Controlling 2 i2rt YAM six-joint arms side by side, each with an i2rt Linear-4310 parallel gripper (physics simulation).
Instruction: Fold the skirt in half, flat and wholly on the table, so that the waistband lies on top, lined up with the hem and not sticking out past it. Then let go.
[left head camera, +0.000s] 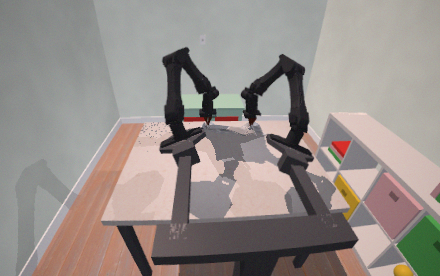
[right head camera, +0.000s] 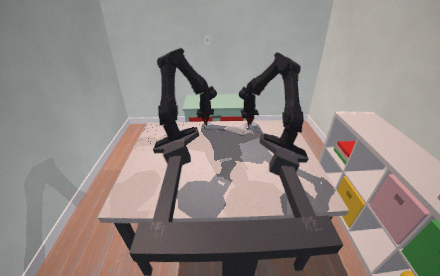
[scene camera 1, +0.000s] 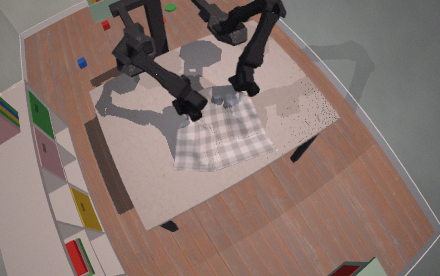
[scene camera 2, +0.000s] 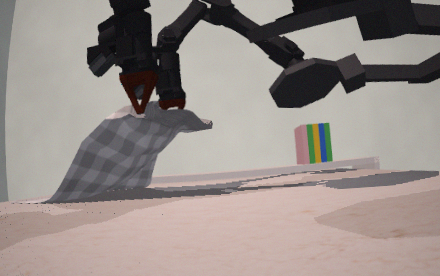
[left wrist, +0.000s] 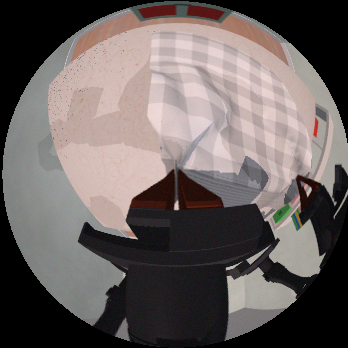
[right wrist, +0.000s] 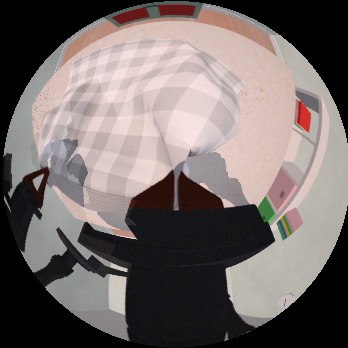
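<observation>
The grey-and-white checked skirt (scene camera 1: 225, 132) (scene camera 2: 117, 145) (left wrist: 260, 90) (right wrist: 120, 110) slopes up from the table (scene camera 1: 145, 200) (scene camera 2: 200, 240) to my grippers. Its ribbed waistband (left wrist: 225, 190) (right wrist: 95, 197) is raised, and its hem end rests toward the table edge away from the arm mounts. My left gripper (left head camera: 208, 123) (right head camera: 206, 124) (scene camera 2: 140, 111) (left wrist: 175, 173) is shut on one waistband corner. My right gripper (left head camera: 252, 123) (right head camera: 250, 125) (scene camera 2: 172, 106) (right wrist: 175, 174) is shut on the other. The cloth sags and creases between them. In scene camera 1 the fingertips are hidden.
A white cube shelf (left head camera: 370, 132) (right head camera: 377, 132) with coloured bins stands beside the table at the right in the head views. A green cabinet (left head camera: 220, 101) stands beyond the table. Striped books (scene camera 2: 314, 143) show behind. The arms' dark mounting beam (left head camera: 250, 237) is at the near edge.
</observation>
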